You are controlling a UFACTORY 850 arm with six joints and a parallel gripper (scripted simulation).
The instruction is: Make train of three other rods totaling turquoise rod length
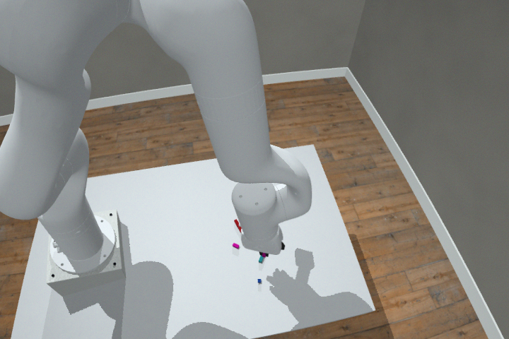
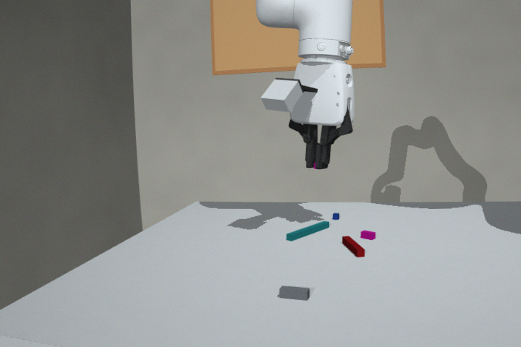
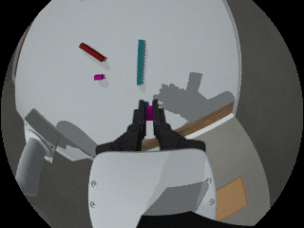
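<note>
Right now my hand is 4 cm past the blue rod, 5 cm to the left of it and 12 cm above it. Round my hand: turquoise rod 2 cm ahead, 4 cm to the left, 12 cm below; grey rod 6 cm ahead, 29 cm to the left, 12 cm below; red rod 3 cm behind, 13 cm to the left, 12 cm below.
</note>
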